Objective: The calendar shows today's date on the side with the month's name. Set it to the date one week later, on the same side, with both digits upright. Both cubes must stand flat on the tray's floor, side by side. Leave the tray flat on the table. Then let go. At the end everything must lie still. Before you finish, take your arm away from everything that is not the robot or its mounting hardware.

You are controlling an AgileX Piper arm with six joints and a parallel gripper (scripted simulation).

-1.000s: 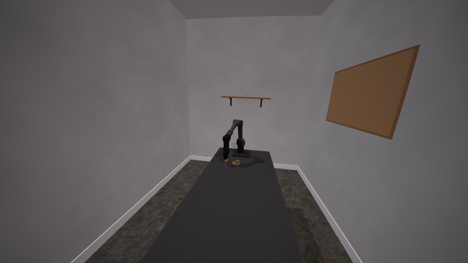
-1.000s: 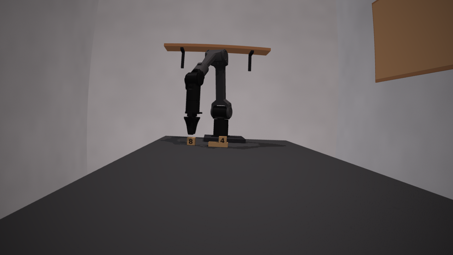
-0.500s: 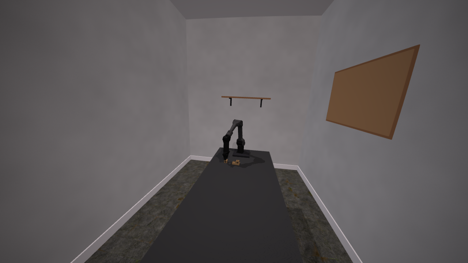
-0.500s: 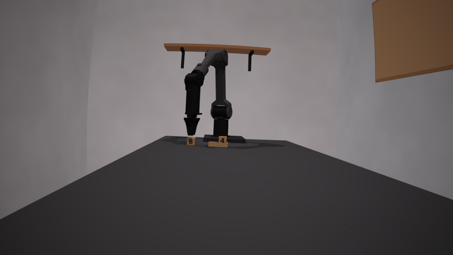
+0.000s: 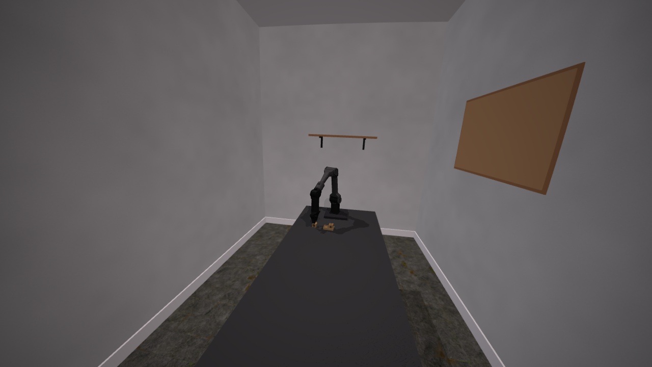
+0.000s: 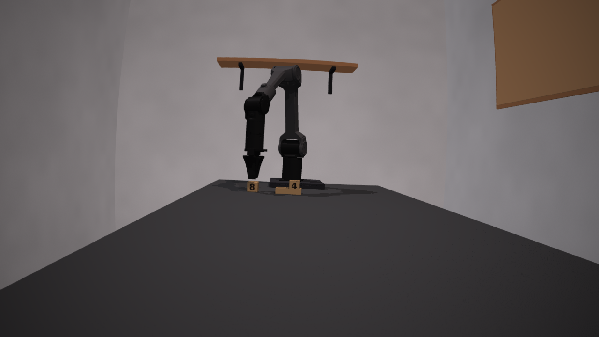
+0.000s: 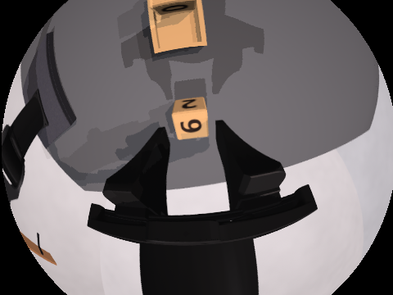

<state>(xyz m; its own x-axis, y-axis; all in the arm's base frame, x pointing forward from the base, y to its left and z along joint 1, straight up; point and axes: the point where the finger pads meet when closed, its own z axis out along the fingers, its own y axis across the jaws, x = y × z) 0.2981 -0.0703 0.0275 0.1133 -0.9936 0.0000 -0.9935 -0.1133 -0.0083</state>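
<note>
My gripper is now 10 mm past the wooden cube, 130 mm to the right of it and 20 mm above it. The rest, counted from my hand: wooden tray: 10 mm behind, 110 mm to the left, 40 mm below.
</note>
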